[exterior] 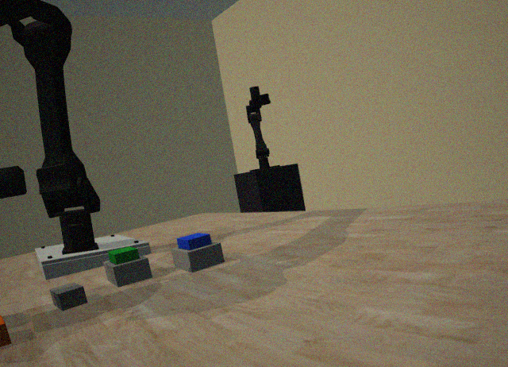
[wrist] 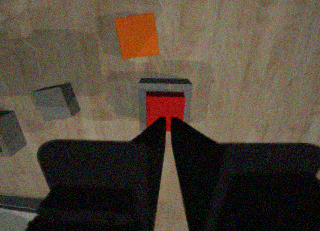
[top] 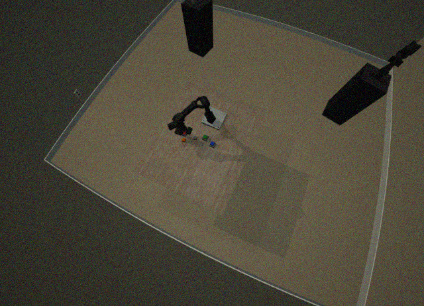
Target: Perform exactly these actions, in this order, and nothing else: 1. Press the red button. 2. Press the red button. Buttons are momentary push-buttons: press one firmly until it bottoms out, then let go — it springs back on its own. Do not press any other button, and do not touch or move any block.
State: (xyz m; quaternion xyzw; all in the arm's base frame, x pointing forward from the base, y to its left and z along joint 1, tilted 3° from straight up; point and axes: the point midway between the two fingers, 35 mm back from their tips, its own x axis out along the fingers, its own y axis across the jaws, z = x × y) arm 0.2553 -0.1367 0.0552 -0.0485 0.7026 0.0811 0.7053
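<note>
Now: gripper tip 2 cm above the red button. Round my gripper tip: green button (19 cm to the left, 8 cm behind, 2 cm below); then orange block (5 cm below, 5 cm ahead, 4 cm to the left); then grey block (11 cm to the left, 5 cm below, 2 cm behind).
</note>
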